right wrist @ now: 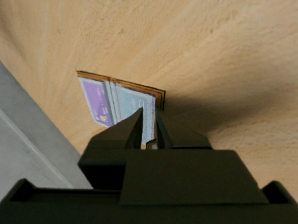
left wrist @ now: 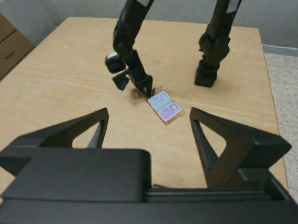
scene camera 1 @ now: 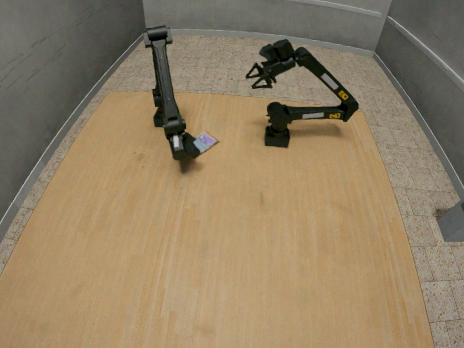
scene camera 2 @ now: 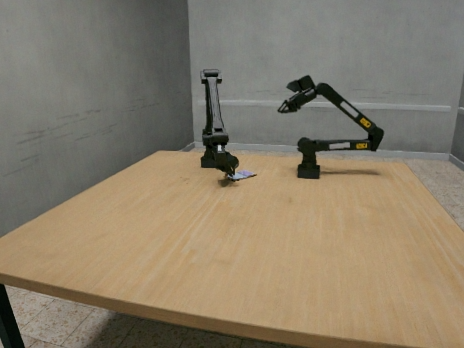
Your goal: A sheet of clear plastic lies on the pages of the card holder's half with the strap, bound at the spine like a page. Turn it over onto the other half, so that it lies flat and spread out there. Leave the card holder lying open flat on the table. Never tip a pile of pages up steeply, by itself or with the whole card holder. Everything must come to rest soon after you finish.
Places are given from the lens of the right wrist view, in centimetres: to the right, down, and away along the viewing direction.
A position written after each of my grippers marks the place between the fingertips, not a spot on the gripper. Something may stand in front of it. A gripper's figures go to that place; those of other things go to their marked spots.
my right gripper (right wrist: 149, 112): 0, 0, 13
clear plastic sheet (right wrist: 126, 102): -3, -1, 16
